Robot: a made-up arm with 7 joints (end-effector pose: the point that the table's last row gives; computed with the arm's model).
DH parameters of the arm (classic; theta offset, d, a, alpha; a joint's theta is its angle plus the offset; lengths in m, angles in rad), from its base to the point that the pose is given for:
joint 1: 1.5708 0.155 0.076 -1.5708
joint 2: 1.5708 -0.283 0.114 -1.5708
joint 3: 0 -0.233 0.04 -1.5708
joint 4: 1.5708 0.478 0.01 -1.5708
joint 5: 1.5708 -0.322 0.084 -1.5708
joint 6: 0 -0.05 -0.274 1.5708
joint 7: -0.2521 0 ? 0
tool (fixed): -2.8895 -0.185 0 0
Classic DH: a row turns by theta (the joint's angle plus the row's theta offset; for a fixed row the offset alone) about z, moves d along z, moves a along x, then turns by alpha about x.
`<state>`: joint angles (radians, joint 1 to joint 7).
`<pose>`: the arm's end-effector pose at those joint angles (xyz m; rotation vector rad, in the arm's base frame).
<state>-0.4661 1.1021 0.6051 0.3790 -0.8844 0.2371 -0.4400</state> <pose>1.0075 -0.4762 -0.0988 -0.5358 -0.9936 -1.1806</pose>
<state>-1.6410 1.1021 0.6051 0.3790 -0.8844 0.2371 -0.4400</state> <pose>-0.0508 -1.1132 -0.0988 -1.1938 -0.6349 -2.1955</pose>
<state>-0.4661 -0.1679 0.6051 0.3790 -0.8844 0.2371 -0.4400</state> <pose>1.1318 -0.2291 0.0334 0.7325 -0.6136 -1.7040</pose>
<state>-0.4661 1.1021 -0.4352 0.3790 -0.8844 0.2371 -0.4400</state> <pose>0.3281 -0.8286 -0.4128 -1.0782 -0.2160 -1.8534</pose>
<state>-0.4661 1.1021 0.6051 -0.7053 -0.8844 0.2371 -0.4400</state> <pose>0.8774 -0.3869 0.3596 -1.4844 -1.6338 -0.8486</pose>
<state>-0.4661 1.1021 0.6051 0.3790 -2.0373 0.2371 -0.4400</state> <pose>0.7146 -0.5299 -0.1479 -0.2010 -1.2972 -2.3028</pose>
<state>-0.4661 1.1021 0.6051 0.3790 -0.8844 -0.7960 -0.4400</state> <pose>0.9337 -0.5255 -0.4587 -0.2553 0.0684 -1.4421</pose>
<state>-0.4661 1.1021 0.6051 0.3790 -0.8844 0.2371 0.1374</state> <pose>1.0437 -0.4627 -0.0946 -0.7607 -0.7639 -0.6637</pose>
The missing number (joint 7, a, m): -0.0682
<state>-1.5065 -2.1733 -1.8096 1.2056 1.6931 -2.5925 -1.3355</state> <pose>0.2688 0.3708 0.7615 0.0910 -0.6470 0.4704</pose>
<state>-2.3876 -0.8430 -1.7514 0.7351 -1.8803 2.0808 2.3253</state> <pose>0.4272 -0.6465 -0.1118 0.9302 0.4669 0.2187</pose>
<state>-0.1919 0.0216 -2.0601 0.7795 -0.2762 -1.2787 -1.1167</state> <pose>-0.1201 0.8312 -0.0186 0.3595 -2.5349 0.3503</pose>
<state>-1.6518 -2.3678 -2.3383 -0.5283 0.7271 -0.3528 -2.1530</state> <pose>0.1902 0.4696 0.2195 0.3277 0.0351 -0.4543</pose>
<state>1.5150 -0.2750 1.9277 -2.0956 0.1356 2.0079 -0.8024</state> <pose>-0.2374 0.1947 0.5258 -0.3000 3.0901 0.0157</pose>
